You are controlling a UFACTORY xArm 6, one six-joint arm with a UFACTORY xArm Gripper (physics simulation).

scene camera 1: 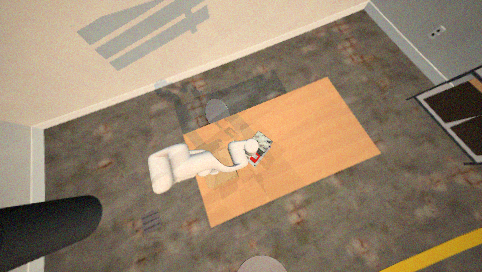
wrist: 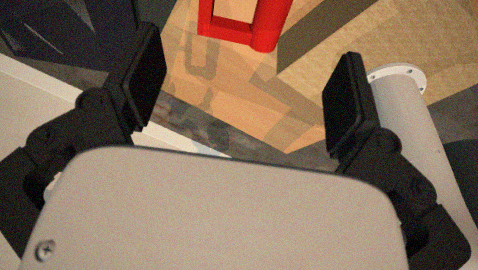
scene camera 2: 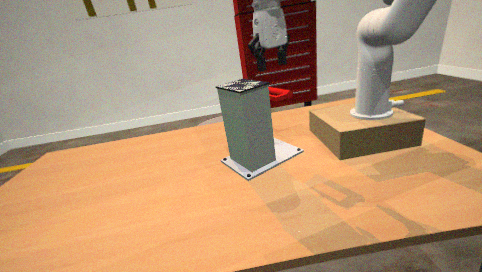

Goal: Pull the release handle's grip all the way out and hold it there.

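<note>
The release handle's red grip [scene camera 1: 255,159] [scene camera 2: 286,93] [wrist: 265,30] is a rectangular loop on the side of a grey-green post [scene camera 2: 250,130], just below its top. The post has a black-and-white patterned top [scene camera 2: 242,85] and stands on a light base plate [scene camera 2: 289,149]. In scene camera 2 the post hides part of the grip. My gripper [scene camera 2: 272,65] [wrist: 248,58] is open and empty, pointing down above the level of the post's top and the grip. In the wrist view the grip shows at the top edge, beyond the fingertips and partly cut off. In scene camera 1 the arm hides the fingers.
The arm's base stands on a wooden block [scene camera 2: 380,135] on the wooden table [scene camera 1: 325,120] [scene camera 2: 125,200], to the right of the post in scene camera 2. A red tool cabinet [scene camera 2: 305,50] stands behind the table. The arm's shadow falls on the table.
</note>
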